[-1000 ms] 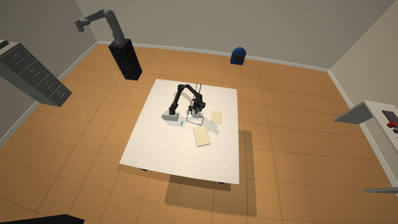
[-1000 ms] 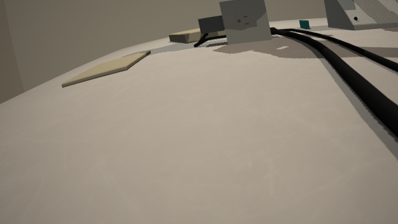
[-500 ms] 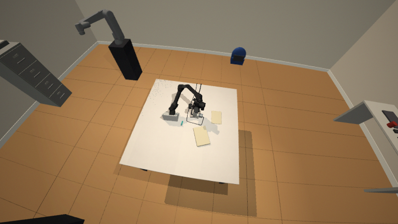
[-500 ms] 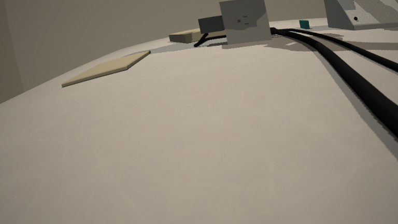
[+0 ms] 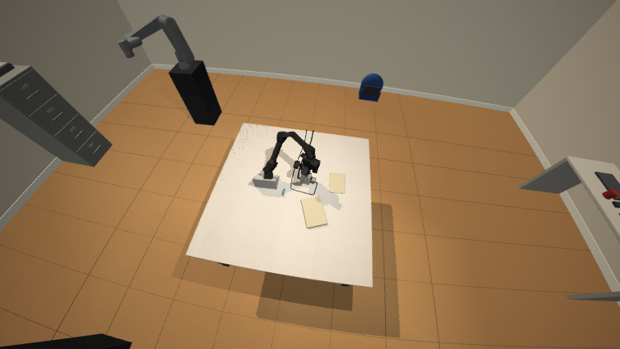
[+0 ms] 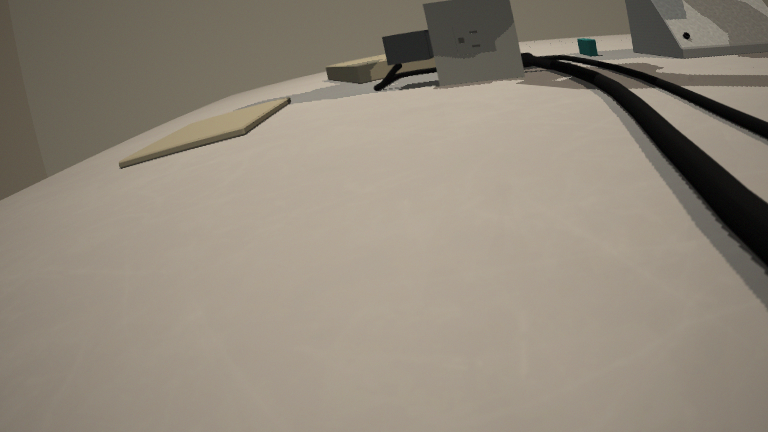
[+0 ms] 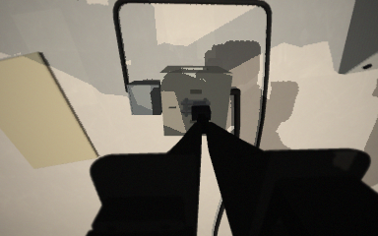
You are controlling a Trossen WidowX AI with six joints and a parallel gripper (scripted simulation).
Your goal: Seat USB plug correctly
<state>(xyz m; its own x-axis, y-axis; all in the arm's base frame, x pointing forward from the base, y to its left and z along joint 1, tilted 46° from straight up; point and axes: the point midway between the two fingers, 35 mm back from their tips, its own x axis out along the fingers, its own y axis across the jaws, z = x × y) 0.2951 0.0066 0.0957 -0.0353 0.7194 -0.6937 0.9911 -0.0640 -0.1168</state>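
Right now my gripper tip is 10 mm above the black USB plug. From my gripper tip the other things lie so: small teal block: 160 mm behind, 130 mm to the right, 120 mm below.
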